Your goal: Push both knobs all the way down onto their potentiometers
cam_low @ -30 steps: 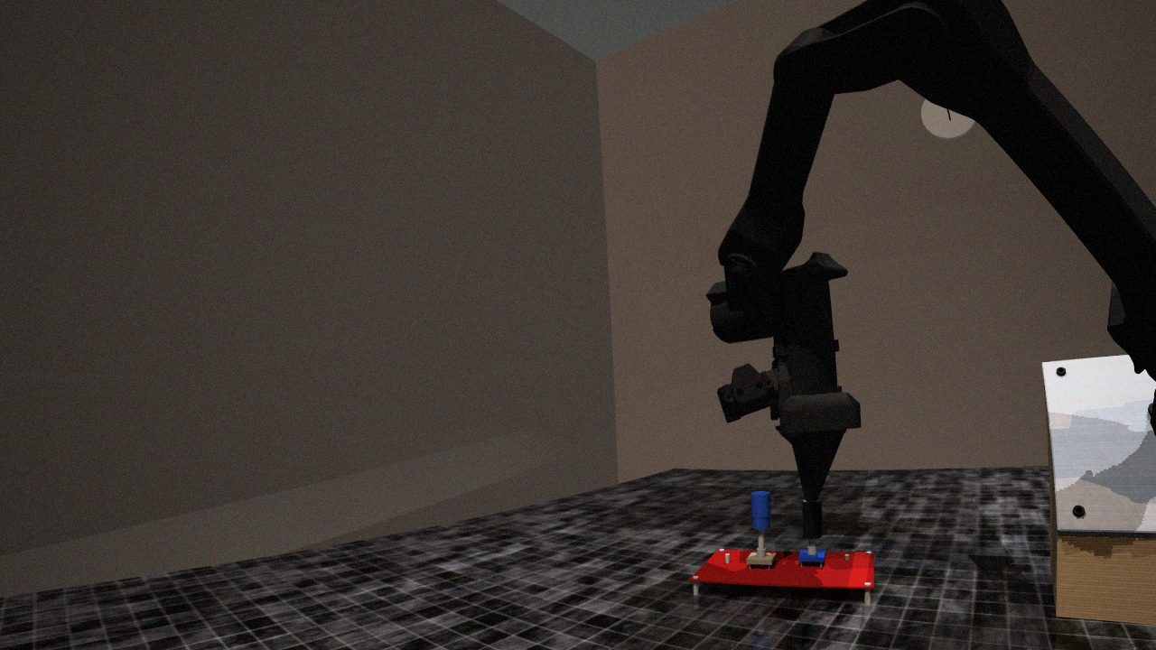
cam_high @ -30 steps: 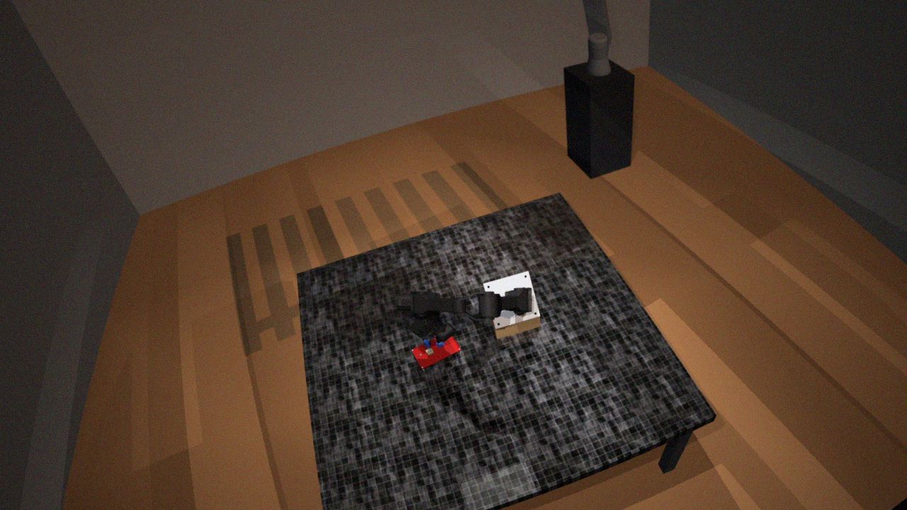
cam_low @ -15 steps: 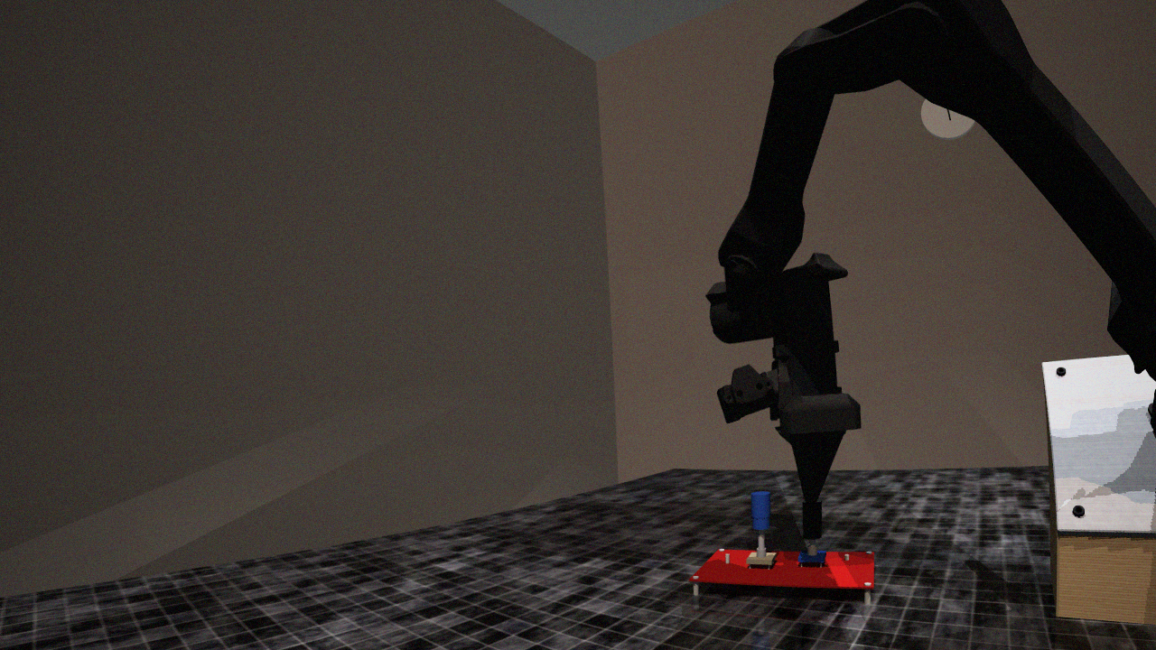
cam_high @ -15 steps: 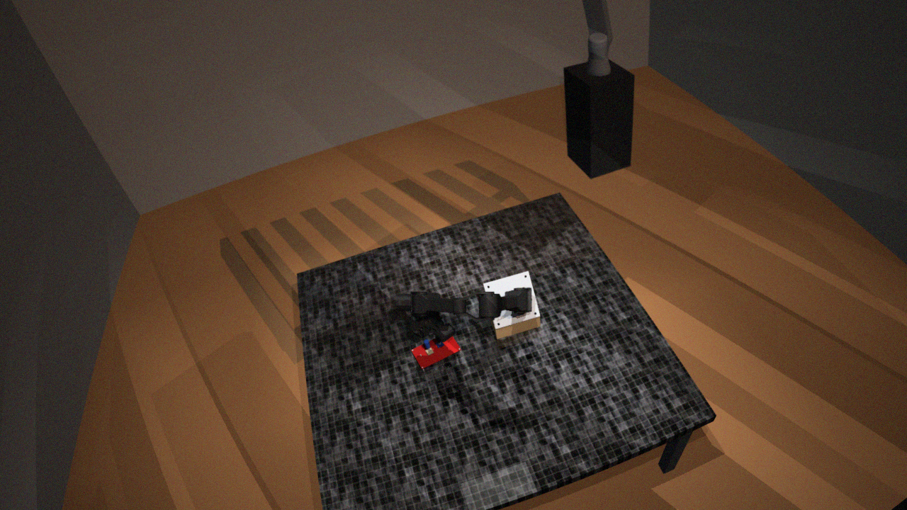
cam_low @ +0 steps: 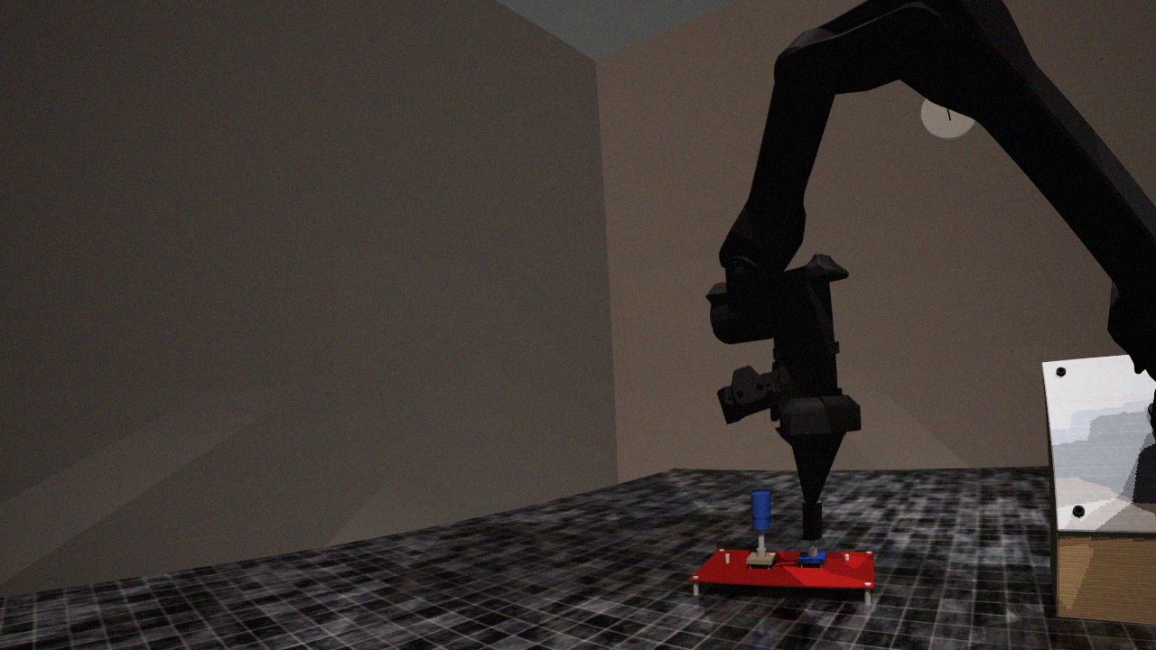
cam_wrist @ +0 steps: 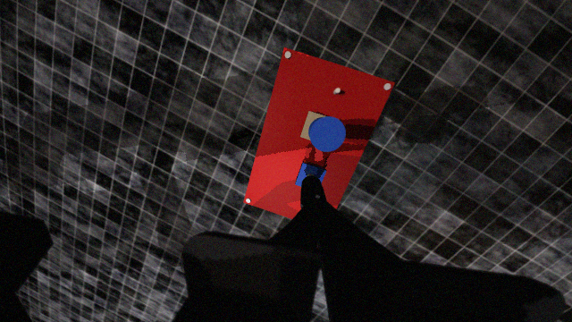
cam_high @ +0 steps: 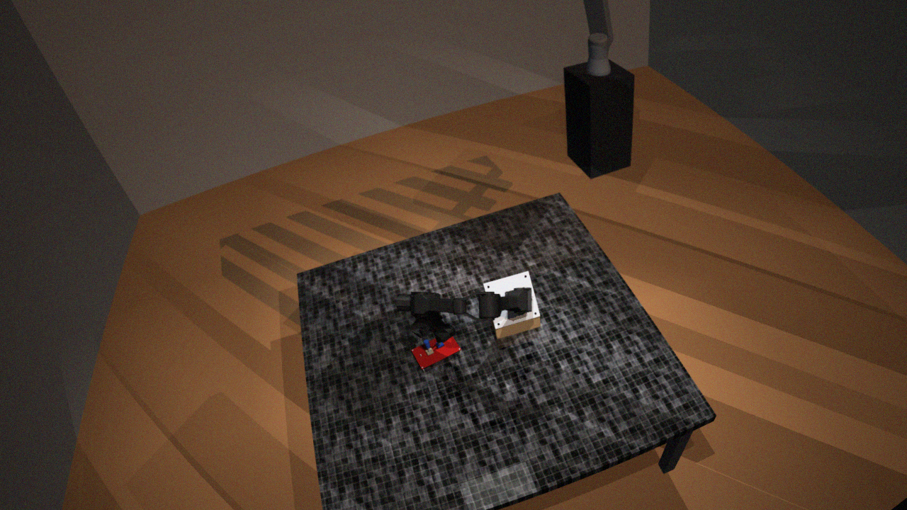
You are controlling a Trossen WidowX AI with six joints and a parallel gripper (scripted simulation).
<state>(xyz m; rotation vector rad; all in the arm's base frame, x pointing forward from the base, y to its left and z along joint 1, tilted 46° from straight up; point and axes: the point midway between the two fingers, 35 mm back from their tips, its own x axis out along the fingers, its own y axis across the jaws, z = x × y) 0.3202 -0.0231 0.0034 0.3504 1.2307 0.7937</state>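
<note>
The blue knob lies 4 cm ahead of my gripper tip, 2 cm to the left of it and 1 cm below it.
</note>
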